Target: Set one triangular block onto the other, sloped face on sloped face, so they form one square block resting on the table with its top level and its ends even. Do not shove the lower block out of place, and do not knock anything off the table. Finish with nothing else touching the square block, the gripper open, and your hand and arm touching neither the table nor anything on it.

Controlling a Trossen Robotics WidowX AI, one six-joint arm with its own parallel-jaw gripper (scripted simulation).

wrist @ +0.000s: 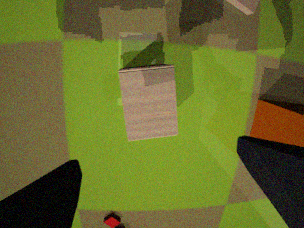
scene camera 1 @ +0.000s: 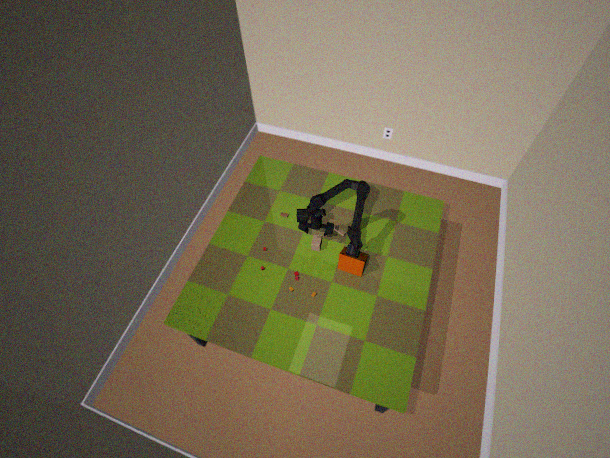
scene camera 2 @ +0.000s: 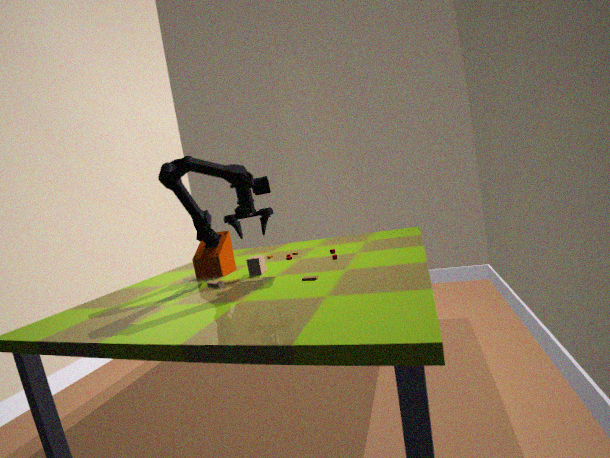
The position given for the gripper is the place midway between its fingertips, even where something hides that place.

The gripper (scene camera 2: 252,236) is open and holds nothing. Also in view: a triangular block (wrist: 149,96).
The gripper also shows in the wrist view (wrist: 161,157).
